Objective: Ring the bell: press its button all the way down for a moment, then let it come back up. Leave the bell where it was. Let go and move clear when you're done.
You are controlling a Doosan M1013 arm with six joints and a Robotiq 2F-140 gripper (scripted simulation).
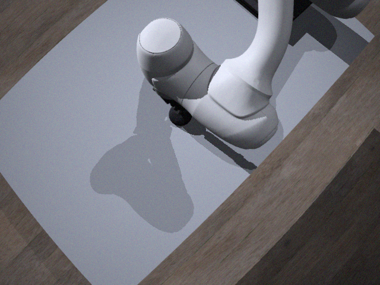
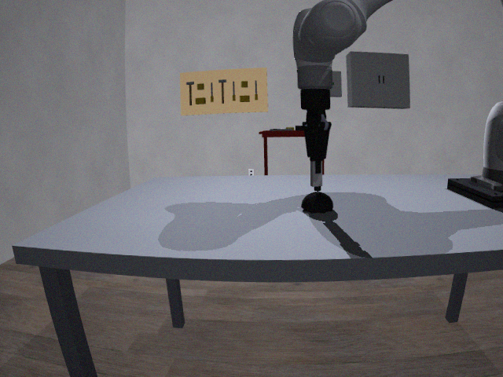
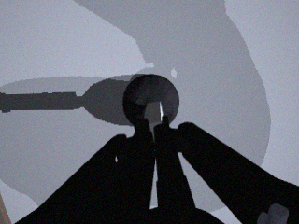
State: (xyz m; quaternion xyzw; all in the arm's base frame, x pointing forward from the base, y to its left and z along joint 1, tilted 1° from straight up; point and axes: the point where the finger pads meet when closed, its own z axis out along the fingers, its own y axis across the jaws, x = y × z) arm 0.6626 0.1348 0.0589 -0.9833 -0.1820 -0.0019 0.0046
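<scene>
The bell button is 40 mm below my hand and 10 mm to the left of it. Round my hand: black dome bell 60 mm below, 10 mm to the left.
</scene>
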